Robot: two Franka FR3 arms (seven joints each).
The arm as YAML. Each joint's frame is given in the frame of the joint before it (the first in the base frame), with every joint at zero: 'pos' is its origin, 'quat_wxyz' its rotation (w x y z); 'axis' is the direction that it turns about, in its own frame. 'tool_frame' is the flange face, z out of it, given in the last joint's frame.
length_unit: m
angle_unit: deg
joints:
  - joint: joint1
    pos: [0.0, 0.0, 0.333]
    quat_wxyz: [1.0, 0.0, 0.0, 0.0]
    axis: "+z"
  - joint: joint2
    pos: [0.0, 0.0, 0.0]
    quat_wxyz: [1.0, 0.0, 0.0, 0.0]
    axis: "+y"
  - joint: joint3
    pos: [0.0, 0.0, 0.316]
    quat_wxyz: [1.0, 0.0, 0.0, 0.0]
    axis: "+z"
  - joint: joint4
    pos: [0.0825, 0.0, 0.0]
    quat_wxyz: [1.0, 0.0, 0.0, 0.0]
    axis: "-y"
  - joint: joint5
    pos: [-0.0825, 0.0, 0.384]
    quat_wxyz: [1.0, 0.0, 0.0, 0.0]
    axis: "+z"
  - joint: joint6
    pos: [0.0, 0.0, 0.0]
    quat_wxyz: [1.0, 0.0, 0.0, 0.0]
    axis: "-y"
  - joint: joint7
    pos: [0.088, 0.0, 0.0]
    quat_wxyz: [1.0, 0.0, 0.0, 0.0]
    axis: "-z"
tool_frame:
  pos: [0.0, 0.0, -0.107]
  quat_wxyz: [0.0, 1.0, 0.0, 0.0]
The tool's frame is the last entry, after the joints.
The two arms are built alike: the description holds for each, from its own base.
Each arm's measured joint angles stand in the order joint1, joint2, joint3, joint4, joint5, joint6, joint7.
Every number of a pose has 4 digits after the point.
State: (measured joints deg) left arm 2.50 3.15 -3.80 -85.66 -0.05 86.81 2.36; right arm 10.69 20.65 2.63 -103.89 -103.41 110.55 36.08
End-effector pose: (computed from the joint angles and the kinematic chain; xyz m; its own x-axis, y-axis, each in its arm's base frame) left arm 0.5660 -0.0118 0.6245 0.9974 -0.0639 -0.0346 -0.0637 -0.9979 0.0059; right arm 0.6579 0.0835 0.3942 0.7931 0.6091 -0.0044 0.0246 -0.0249 0.9994
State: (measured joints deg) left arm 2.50 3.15 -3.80 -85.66 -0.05 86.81 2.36; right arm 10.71 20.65 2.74 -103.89 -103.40 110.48 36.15
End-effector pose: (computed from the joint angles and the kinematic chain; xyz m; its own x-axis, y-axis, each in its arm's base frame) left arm 0.5660 -0.0118 0.6245 0.9974 -0.0639 -0.0346 -0.0637 -0.9979 0.0059; right arm 0.6577 0.0847 0.3942 0.7925 0.6099 -0.0028 0.0234 -0.0258 0.9994
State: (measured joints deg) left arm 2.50 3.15 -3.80 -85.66 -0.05 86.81 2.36; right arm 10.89 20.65 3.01 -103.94 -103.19 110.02 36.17
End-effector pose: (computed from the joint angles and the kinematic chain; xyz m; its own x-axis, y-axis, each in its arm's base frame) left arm 0.5660 -0.0118 0.6245 0.9974 -0.0639 -0.0346 -0.0637 -0.9979 0.0059; right arm 0.6567 0.0884 0.3940 0.7931 0.6091 -0.0016 0.0223 -0.0265 0.9994
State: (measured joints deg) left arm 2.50 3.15 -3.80 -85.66 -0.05 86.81 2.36; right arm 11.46 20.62 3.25 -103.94 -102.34 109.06 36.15
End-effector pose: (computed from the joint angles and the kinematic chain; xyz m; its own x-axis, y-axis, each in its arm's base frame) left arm 0.5660 -0.0118 0.6245 0.9974 -0.0639 -0.0346 -0.0637 -0.9979 0.0059; right arm 0.6546 0.0950 0.3945 0.7980 0.6027 0.0034 0.0197 -0.0317 0.9993
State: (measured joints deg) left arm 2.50 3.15 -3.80 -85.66 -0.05 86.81 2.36; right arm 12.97 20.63 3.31 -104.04 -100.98 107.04 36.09
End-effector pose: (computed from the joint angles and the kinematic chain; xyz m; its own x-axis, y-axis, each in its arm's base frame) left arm 0.5660 -0.0118 0.6245 0.9974 -0.0639 -0.0346 -0.0637 -0.9979 0.0059; right arm 0.6501 0.1078 0.3942 0.8067 0.5910 0.0065 0.0159 -0.0328 0.9993
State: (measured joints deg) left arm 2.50 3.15 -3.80 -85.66 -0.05 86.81 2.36; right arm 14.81 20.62 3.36 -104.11 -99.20 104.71 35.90
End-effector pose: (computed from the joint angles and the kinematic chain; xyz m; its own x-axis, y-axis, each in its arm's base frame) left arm 0.5660 -0.0118 0.6245 0.9974 -0.0639 -0.0346 -0.0637 -0.9979 0.0059; right arm 0.6441 0.1232 0.3941 0.8170 0.5766 0.0090 0.0141 -0.0355 0.9993
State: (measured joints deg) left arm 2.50 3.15 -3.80 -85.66 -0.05 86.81 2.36; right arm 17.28 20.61 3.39 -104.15 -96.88 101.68 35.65
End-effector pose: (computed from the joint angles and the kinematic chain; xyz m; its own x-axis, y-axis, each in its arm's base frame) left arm 0.5660 -0.0118 0.6245 0.9974 -0.0639 -0.0346 -0.0637 -0.9979 0.0059; right arm 0.6354 0.1434 0.3942 0.8297 0.5581 0.0109 0.0128 -0.0386 0.9992
